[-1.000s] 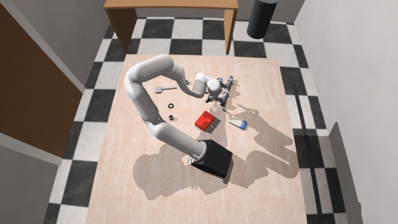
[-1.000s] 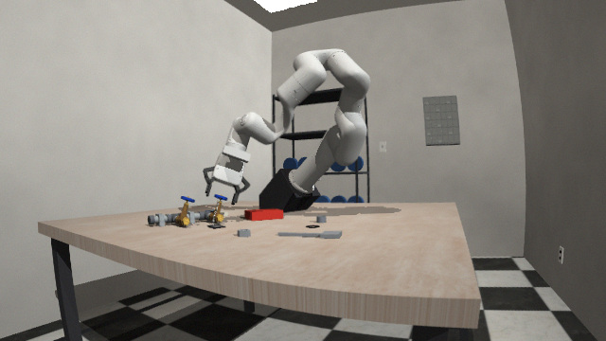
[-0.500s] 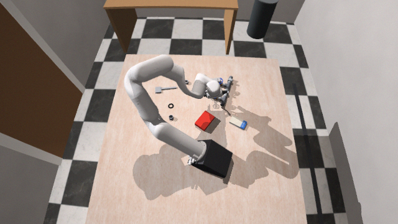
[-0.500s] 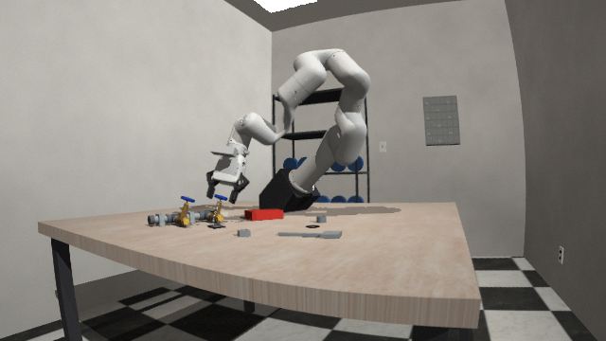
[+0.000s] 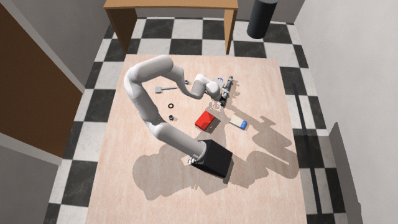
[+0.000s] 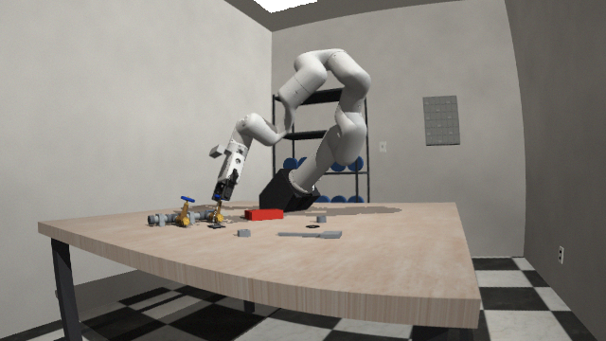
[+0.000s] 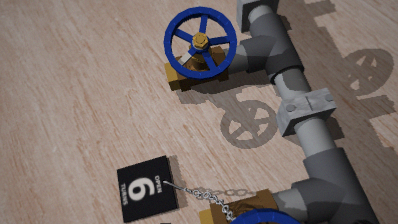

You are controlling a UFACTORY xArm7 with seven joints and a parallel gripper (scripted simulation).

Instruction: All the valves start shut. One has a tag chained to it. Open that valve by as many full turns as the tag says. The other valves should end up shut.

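Right now the black tag is 8 cm below my hand, 7 cm ahead of it and 6 cm to the left of it. The rest, counted from my hand: red block 17 cm behind, 7 cm below, 2 cm to the left; then white box 20 cm to the right, 12 cm behind, 8 cm below; then grey flat tool 39 cm to the left, 8 cm below.
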